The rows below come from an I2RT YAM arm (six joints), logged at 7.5 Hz.
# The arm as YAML. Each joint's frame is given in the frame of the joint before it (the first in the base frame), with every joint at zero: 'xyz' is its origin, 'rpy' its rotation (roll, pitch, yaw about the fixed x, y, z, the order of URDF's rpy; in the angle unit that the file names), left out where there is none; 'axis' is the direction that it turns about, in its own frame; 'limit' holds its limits. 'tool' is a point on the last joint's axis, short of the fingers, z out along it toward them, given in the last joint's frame.
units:
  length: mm
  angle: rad
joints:
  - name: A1
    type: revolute
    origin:
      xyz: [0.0, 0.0, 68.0]
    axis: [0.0, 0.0, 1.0]
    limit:
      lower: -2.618
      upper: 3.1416
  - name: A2
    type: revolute
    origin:
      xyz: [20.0, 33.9, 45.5]
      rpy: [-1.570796, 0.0, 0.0]
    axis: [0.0, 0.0, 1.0]
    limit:
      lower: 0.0
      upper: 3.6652
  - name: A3
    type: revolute
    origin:
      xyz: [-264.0, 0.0, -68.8]
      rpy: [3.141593, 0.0, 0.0]
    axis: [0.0, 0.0, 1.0]
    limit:
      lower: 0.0
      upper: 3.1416
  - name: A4
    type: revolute
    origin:
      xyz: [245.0, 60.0, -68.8]
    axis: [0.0, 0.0, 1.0]
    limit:
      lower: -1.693
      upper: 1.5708
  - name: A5
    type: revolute
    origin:
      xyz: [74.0, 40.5, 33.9]
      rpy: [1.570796, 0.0, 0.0]
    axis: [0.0, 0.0, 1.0]
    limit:
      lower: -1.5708
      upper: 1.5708
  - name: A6
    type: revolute
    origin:
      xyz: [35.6, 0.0, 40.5]
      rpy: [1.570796, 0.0, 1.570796]
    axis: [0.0, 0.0, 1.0]
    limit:
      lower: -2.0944
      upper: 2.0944
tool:
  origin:
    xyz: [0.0, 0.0, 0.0]
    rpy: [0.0, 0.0, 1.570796]
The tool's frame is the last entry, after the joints.
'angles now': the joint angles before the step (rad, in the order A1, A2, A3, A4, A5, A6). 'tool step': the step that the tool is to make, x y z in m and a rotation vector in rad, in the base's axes. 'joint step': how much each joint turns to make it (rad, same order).
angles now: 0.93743, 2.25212, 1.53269, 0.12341, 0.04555, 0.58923
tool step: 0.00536, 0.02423, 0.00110, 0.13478, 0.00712, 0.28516
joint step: -0.00030, 0.07795, 0.10041, 0.07522, -0.28829, -0.07555
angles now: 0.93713, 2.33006, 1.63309, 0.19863, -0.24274, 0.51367
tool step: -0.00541, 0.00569, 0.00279, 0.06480, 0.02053, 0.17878
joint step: 0.00314, 0.00824, 0.01080, 0.02619, -0.18100, -0.03506
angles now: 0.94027, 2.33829, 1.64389, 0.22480, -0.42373, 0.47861
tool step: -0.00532, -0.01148, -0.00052, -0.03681, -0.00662, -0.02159
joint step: -0.00297, -0.04426, -0.06732, -0.00935, 0.02912, -0.01663
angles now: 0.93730, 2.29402, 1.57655, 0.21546, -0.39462, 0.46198
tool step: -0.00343, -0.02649, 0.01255, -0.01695, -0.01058, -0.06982
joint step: -0.02302, -0.10524, -0.12296, 0.01298, 0.04998, 0.00675
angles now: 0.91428, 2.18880, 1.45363, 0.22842, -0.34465, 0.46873
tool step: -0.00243, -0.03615, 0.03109, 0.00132, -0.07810, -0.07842
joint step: -0.03926, -0.15888, -0.13099, 0.01077, 0.06276, -0.03650
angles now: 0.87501, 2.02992, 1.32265, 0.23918, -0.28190, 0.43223
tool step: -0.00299, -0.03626, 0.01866, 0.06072, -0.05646, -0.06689
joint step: -0.04731, -0.13192, -0.14498, 0.09755, 0.01887, 0.00609
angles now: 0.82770, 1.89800, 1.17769, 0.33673, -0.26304, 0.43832
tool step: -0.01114, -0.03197, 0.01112, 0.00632, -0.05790, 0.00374
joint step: -0.03574, -0.12493, -0.12797, 0.03367, -0.02330, -0.05118
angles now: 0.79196, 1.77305, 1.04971, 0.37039, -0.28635, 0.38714
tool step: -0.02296, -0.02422, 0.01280, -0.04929, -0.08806, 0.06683
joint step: -0.00494, -0.14185, -0.10320, -0.04797, -0.03323, -0.12175
